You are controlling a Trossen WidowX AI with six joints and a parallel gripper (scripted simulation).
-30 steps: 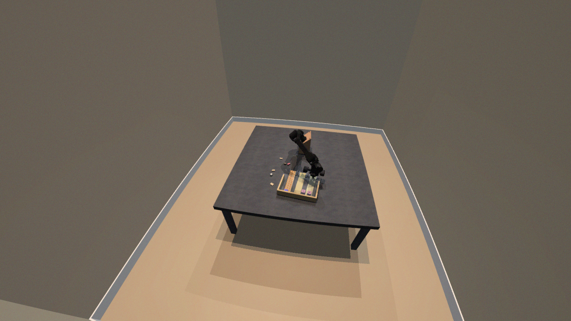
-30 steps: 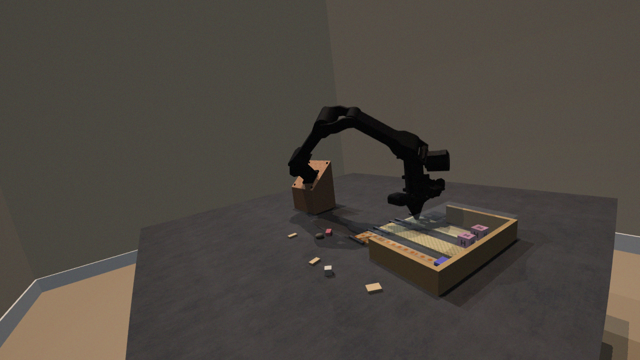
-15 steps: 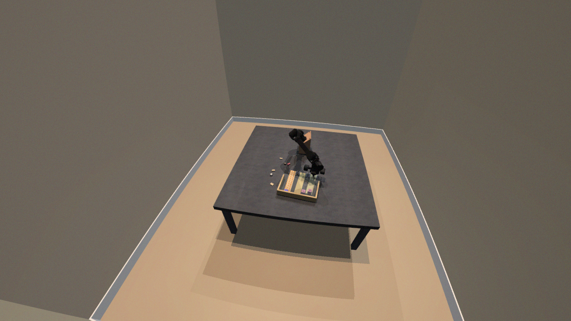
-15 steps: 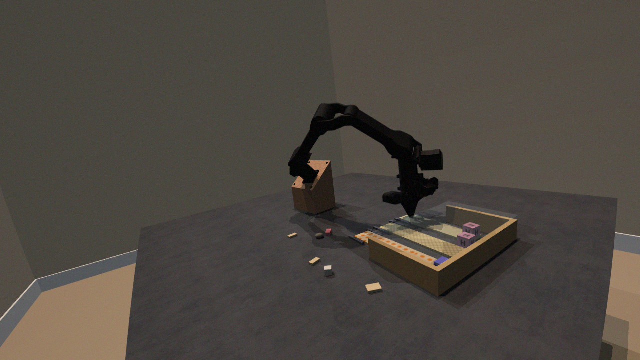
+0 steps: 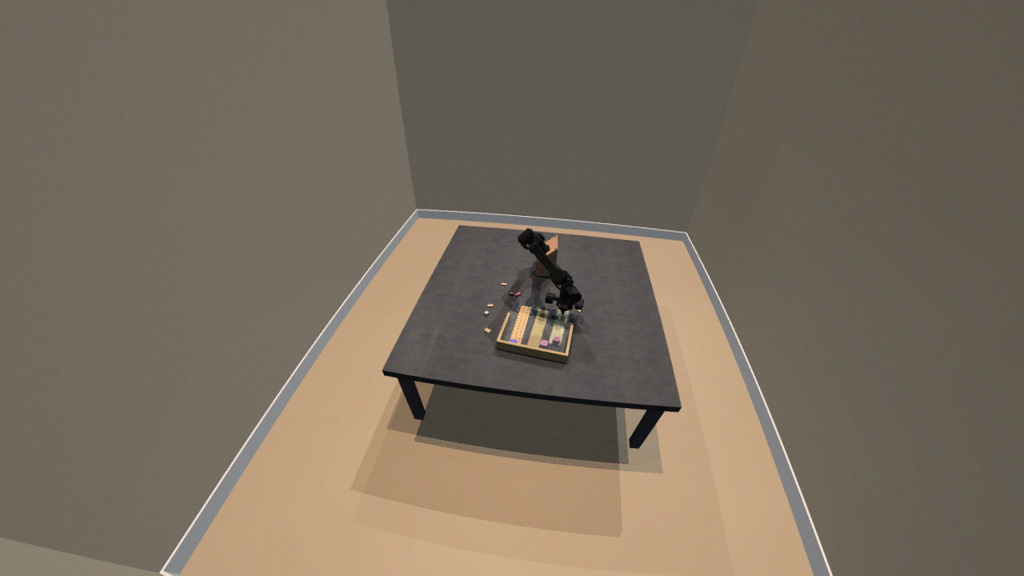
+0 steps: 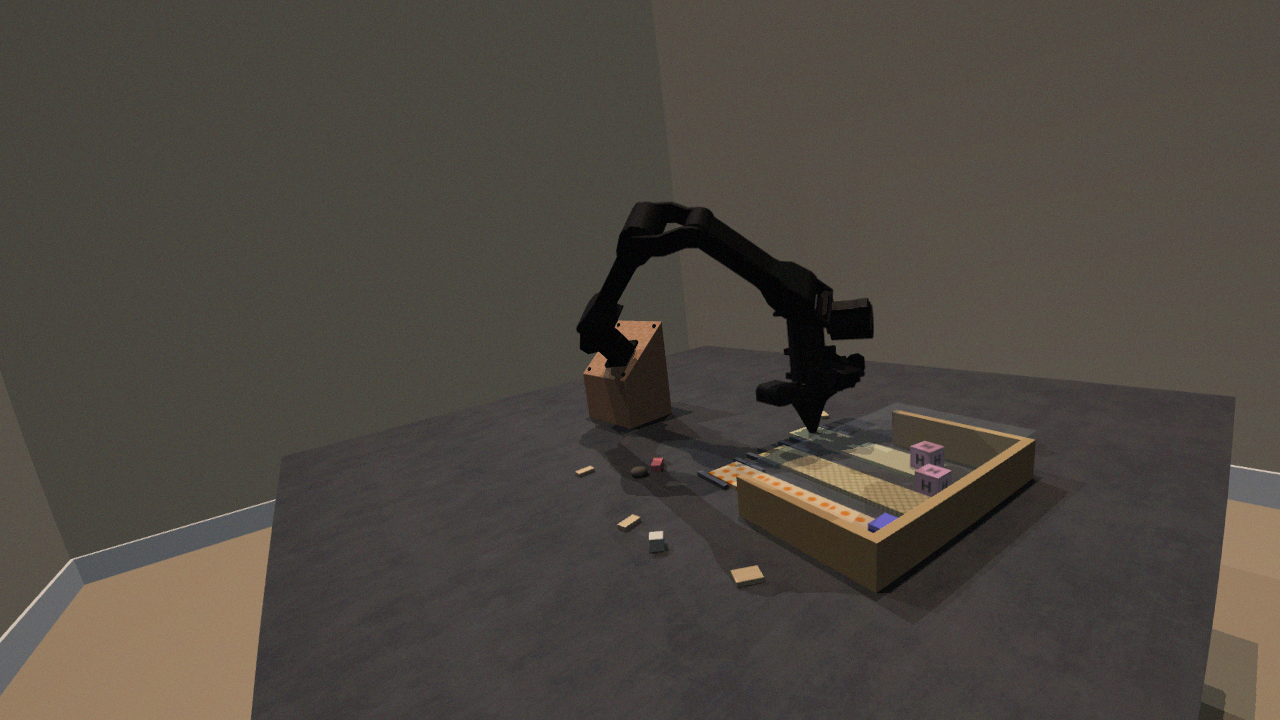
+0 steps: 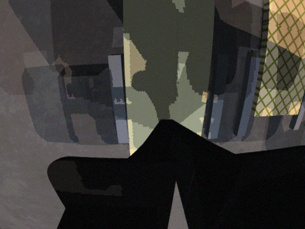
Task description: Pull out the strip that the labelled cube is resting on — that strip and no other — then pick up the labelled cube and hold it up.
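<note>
The pale yellow strip lies 9 cm ahead of my gripper tip and 3 cm to the right of it. The rest, counted from my gripper tip: white cube 39 cm to the right; red bit 15 cm behind, 23 cm to the right.
</note>
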